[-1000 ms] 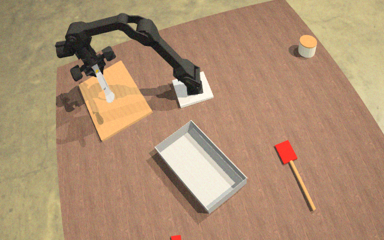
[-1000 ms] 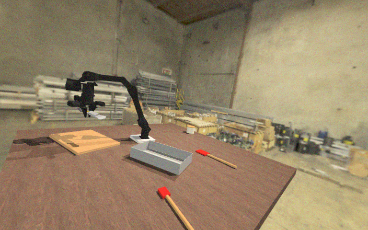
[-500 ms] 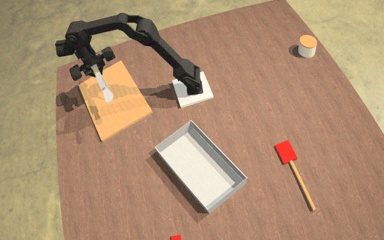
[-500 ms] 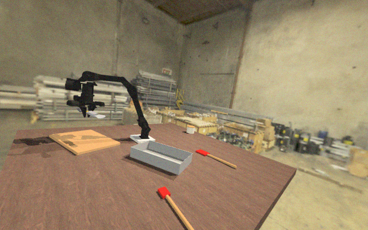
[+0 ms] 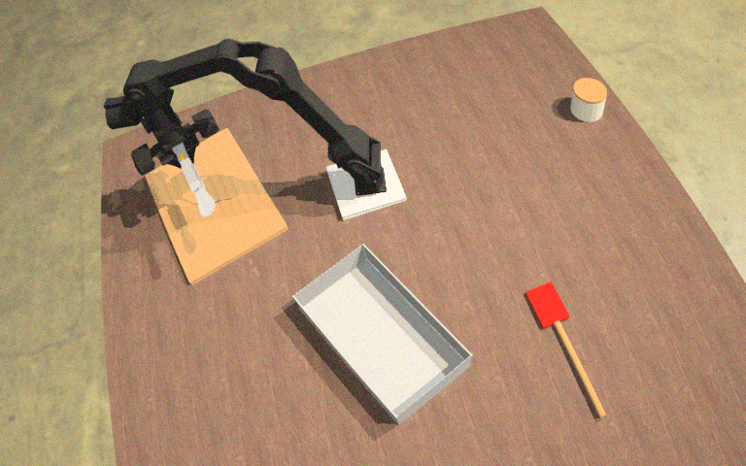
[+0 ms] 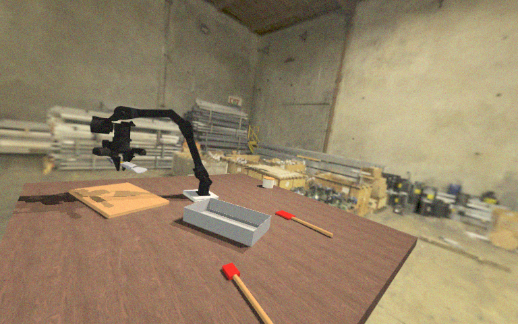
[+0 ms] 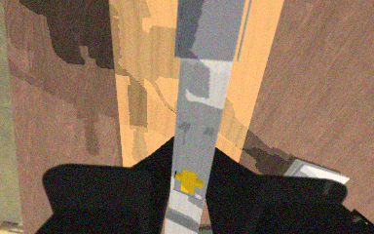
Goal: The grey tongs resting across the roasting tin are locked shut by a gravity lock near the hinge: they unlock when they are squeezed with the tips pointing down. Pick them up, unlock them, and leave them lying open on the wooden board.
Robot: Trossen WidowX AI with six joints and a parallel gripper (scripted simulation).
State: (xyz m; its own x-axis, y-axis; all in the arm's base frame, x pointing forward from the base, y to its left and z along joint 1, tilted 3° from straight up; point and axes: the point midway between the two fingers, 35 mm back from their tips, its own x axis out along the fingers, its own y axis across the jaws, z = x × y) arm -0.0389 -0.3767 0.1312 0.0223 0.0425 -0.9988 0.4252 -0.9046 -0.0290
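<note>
The wooden board is 120 mm below my gripper tip. The rest, counted from my gripper tip: red spatula 690 mm to the left, 440 mm ahead, 120 mm below; then grey roasting tin 380 mm ahead, 360 mm to the left, 100 mm below; then yellow lock tab 40 mm above.
</note>
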